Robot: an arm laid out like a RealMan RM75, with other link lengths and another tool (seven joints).
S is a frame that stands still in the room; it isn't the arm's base.
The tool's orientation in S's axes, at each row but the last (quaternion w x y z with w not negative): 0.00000 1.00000 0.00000 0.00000; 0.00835 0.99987 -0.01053 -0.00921; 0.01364 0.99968 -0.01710 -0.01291; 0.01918 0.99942 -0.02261 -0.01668; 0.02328 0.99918 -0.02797 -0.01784; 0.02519 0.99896 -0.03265 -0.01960; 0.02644 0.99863 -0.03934 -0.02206; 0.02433 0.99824 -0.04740 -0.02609; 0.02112 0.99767 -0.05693 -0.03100; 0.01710 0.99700 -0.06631 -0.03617; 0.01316 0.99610 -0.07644 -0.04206; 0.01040 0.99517 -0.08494 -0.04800
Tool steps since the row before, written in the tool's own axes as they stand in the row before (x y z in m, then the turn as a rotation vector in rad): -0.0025 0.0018 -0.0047 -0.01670 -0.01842 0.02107; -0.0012 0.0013 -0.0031 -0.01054 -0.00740 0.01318; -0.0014 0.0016 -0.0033 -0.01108 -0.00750 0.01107; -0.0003 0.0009 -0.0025 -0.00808 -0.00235 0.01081; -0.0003 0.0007 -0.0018 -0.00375 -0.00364 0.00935; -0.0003 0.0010 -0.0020 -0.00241 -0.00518 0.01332; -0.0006 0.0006 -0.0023 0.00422 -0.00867 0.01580; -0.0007 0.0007 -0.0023 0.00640 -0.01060 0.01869; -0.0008 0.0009 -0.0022 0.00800 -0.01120 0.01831; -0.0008 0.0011 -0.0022 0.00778 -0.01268 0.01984; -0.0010 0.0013 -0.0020 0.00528 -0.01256 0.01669; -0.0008 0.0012 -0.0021 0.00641 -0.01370 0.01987
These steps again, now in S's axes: -0.0025 -0.0018 0.0047 -0.01670 0.01842 -0.02107; -0.0012 -0.0012 0.0031 -0.01063 0.00740 -0.01311; -0.0014 -0.0015 0.0034 -0.01111 0.00758 -0.01099; -0.0003 -0.0008 0.0025 -0.00833 0.00231 -0.01063; -0.0003 -0.0006 0.0018 -0.00389 0.00342 -0.00938; -0.0003 -0.0009 0.0021 -0.00261 0.00467 -0.01347; -0.0005 -0.0004 0.0024 0.00414 0.00749 -0.01641; -0.0006 -0.0005 0.0024 0.00634 0.00906 -0.01950; -0.0008 -0.0007 0.0023 0.00801 0.00949 -0.01925; -0.0008 -0.0009 0.0023 0.00788 0.01094 -0.02081; -0.0010 -0.0011 0.0021 0.00567 0.01127 -0.01747; -0.0008 -0.0010 0.0022 0.00666 0.01216 -0.02077
